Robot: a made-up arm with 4 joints.
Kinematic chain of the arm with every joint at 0, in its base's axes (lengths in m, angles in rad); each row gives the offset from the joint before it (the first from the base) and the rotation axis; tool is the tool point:
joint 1: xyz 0 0 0.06 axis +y
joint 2: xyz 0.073 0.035 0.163 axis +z
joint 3: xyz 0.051 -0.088 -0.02 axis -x
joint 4: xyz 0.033 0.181 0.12 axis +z
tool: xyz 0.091 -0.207 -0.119
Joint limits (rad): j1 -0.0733..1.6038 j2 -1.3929..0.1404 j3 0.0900..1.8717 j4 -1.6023..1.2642
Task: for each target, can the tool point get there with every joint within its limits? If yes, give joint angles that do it. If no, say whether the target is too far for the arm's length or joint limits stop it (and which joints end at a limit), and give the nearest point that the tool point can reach.
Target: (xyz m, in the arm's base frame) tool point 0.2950 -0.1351 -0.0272
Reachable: yes | joints 0.6867 -0.5068 0.5342 0.5253
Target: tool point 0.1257 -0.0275 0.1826
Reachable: yes | joints 0.8422 -1.0757 1.1670 -0.7168
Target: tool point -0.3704 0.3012 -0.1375
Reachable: no: joint limits stop it (at a limit: joint 1, joint 3, joint 4) | nearest point -0.0781 0.1210 0.1049 | short by 0.420 m
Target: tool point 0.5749 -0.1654 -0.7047
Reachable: no: too far | nearest point 0.2485 -0.0417 -0.2706 | short by 0.557 m
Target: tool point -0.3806 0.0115 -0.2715
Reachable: no: joint limits stop it (at a limit: joint 1, joint 2, joint 4) | nearest point -0.0748 0.0017 -0.3273 | short by 0.311 m
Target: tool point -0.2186 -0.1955 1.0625
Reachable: no: too far | nearest point -0.0166 -0.0863 0.2456 | short by 0.849 m
